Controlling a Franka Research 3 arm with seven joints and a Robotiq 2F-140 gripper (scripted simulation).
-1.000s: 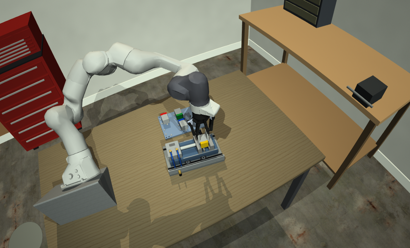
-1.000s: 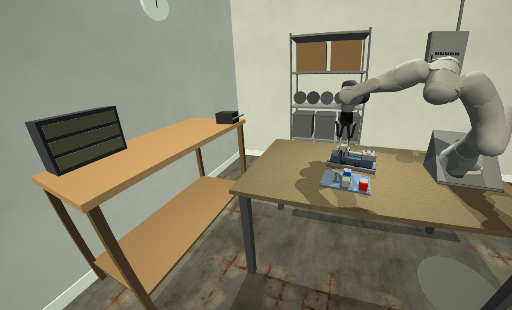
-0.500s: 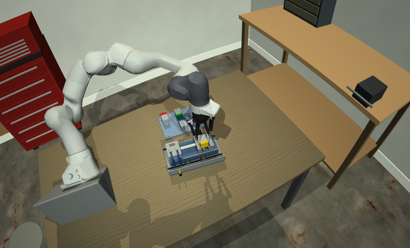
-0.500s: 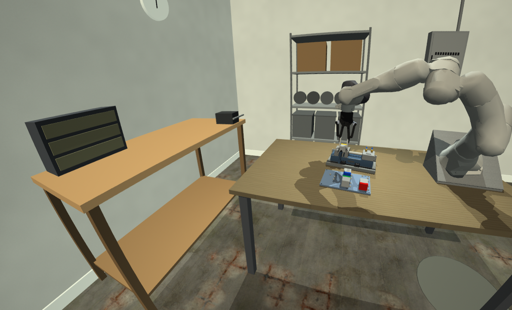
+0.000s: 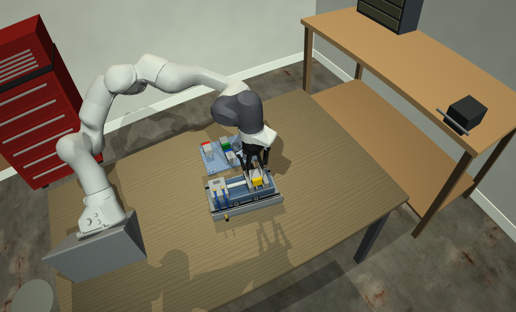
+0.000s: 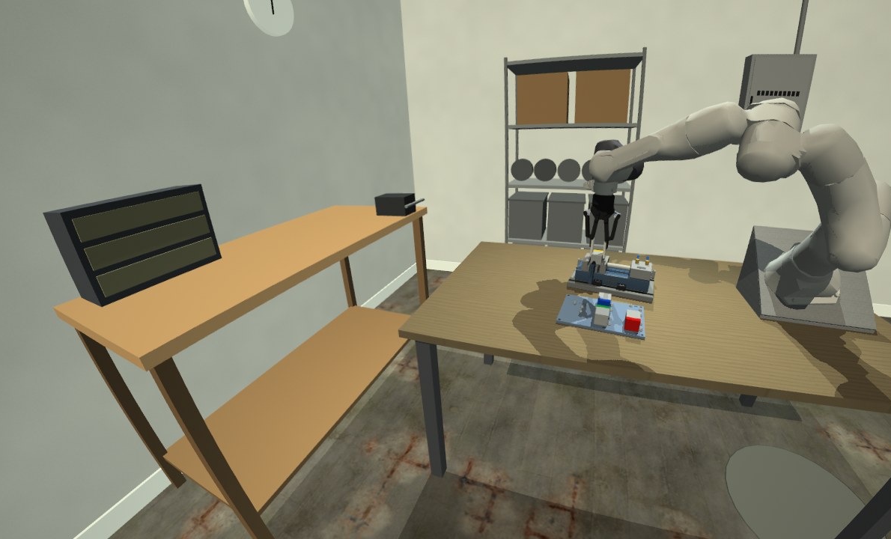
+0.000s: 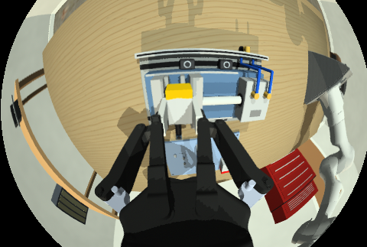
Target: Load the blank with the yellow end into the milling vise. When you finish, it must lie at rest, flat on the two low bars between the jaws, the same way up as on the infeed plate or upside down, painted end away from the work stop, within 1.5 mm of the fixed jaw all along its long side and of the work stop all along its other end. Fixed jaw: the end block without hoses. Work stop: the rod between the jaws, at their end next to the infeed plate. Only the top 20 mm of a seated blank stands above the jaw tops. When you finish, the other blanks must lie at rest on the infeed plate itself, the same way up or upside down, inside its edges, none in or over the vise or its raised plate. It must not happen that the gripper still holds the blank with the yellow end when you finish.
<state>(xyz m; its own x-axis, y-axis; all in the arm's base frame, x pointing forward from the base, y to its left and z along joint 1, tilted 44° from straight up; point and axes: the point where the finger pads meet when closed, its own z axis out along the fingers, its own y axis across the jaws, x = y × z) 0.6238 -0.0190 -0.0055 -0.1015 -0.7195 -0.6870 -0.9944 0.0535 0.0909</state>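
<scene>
The fixed jaw lies 60 mm below my hand and 40 mm ahead of it. Also, from my hand: vise: 90 mm below, 60 mm behind, 10 mm to the left; hosed end block: 160 mm behind, 60 mm below, 20 mm to the left; work stop: 50 mm to the left, 40 mm below, 10 mm ahead.
</scene>
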